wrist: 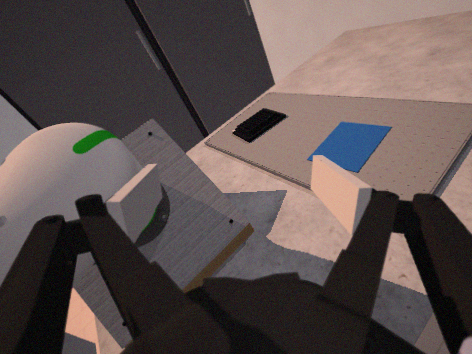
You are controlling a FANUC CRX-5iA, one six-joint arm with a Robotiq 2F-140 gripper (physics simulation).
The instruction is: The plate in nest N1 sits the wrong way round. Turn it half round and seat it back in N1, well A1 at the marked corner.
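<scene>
A small black rectangular piece (259, 125) lies near the far left corner of the perforated grey board (420, 155). It is too small and dark to tell the plate from its nest, and neither well A1 nor a marked corner can be made out. My gripper (236, 176) is wide open, with its two pale pads far apart and no object between them. It is well short of the black piece, which shows beyond the fingertips, between the two pads in the view.
A blue flat rectangle (352, 145) lies on the board, partly behind the right pad. The white rounded robot part with a green mark (60, 175) stands at left on a grey metal base plate (187, 170). Dark cabinets (75, 65) stand behind.
</scene>
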